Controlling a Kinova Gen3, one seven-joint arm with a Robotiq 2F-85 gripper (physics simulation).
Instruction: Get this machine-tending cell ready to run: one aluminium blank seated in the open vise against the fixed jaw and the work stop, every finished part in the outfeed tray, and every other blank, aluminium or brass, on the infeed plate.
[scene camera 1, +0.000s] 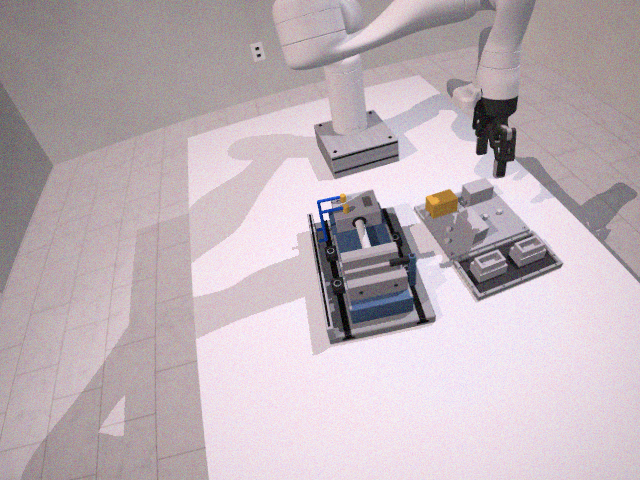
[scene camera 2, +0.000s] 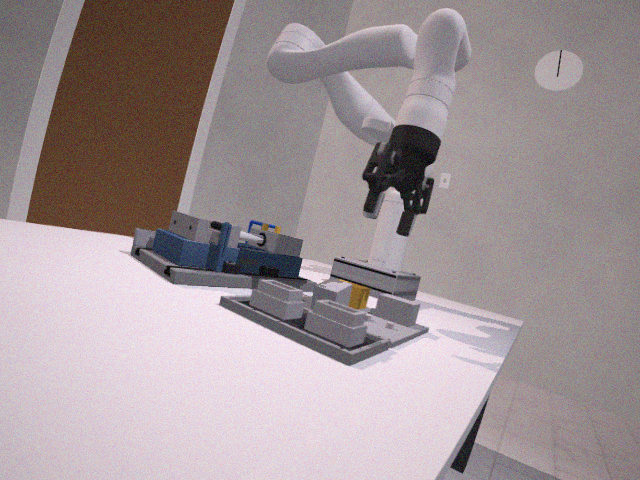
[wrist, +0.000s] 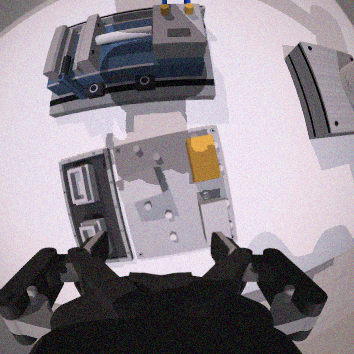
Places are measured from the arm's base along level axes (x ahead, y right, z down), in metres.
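Where they show: gripper, fingertip midpoint: (scene camera 1: 489, 165) (scene camera 2: 386, 227) (wrist: 159, 243); arm's base, origin of the base link: (scene camera 1: 350, 126) (scene camera 2: 384, 267) (wrist: 353, 87).
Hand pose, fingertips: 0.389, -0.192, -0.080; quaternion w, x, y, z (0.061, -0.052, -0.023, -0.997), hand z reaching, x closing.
Observation:
Each offset is from my fingertips to the top centre of the thing, as dx, dy, dz. "pt": to the spot under its first point.
My gripper (scene camera 1: 490, 162) (scene camera 2: 387, 222) (wrist: 159, 243) is open and empty, above the outer side of the infeed plate @[-0.013, +0.023, +0.140] (scene camera 1: 509, 227) (wrist: 185, 225). On the plate sit a brass blank @[-0.057, +0.073, +0.104] (scene camera 1: 442, 203) (scene camera 2: 359, 296) (wrist: 204, 160), an aluminium blank @[-0.066, -0.018, +0.104] (scene camera 1: 477, 192) (scene camera 2: 397, 308) (wrist: 216, 220) and a second aluminium blank @[+0.033, +0.043, +0.095] (scene camera 1: 475, 222) (scene camera 2: 332, 293) nearer the tray, partly shadowed. Two finished parts @[pt +0.148, +0.064, +0.108] (scene camera 1: 488, 265) @[pt +0.139, -0.023, +0.107] (scene camera 1: 527, 250) stand in the outfeed tray (scene camera 1: 519, 280) (wrist: 101, 207). The vise @[+0.052, +0.275, +0.049] (scene camera 1: 381, 306) shows no blank between its fixed jaw (scene camera 1: 376, 285) (wrist: 56, 52) and moving jaw (scene camera 1: 370, 256); the work stop @[pt +0.132, +0.206, +0.078] (scene camera 1: 412, 268) (scene camera 2: 224, 248) stands beside the gap.
The robot base (scene camera 1: 356, 147) stands behind the vise and the plate. Blue hoses @[pt -0.026, +0.334, +0.052] (scene camera 1: 323, 217) with orange tips rise at the vise's rear block. The tray adjoins the plate; a strip of table separates both from the vise. The table edge is near the plate's outer side.

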